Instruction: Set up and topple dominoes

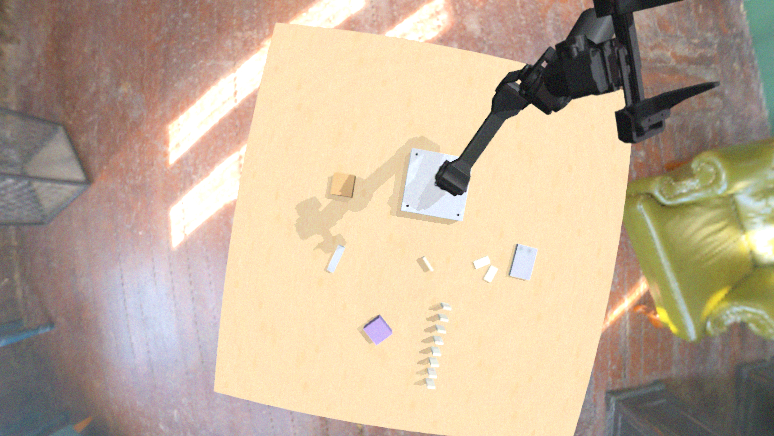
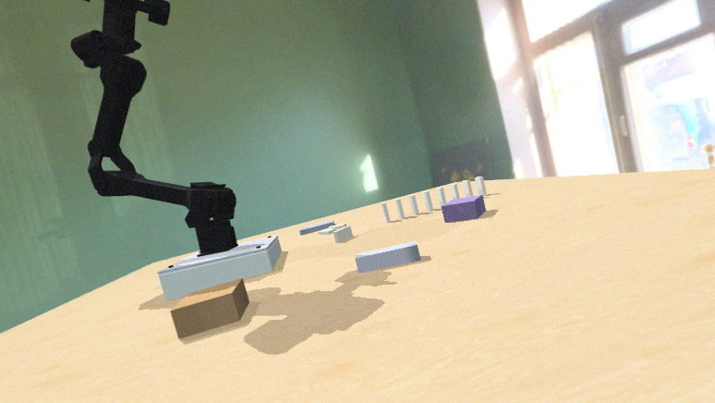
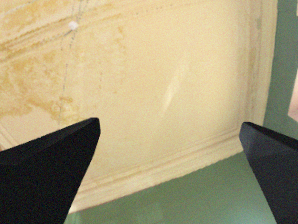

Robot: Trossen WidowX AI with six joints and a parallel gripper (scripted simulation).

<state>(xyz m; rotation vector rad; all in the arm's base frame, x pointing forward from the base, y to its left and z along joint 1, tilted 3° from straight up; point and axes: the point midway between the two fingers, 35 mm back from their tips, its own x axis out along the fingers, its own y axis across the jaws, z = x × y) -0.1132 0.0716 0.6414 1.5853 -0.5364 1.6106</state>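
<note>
My gripper tip is now 720 mm above the flat grey plate, 250 mm short of it and 230 mm to the right of it. Also, from my gripper tip: tan block 710 mm below, 390 mm to the right, 190 mm ahead; grey bar 710 mm below, 410 mm ahead, 350 mm to the right; purple block 710 mm below, 590 mm ahead, 160 mm to the right.
</note>
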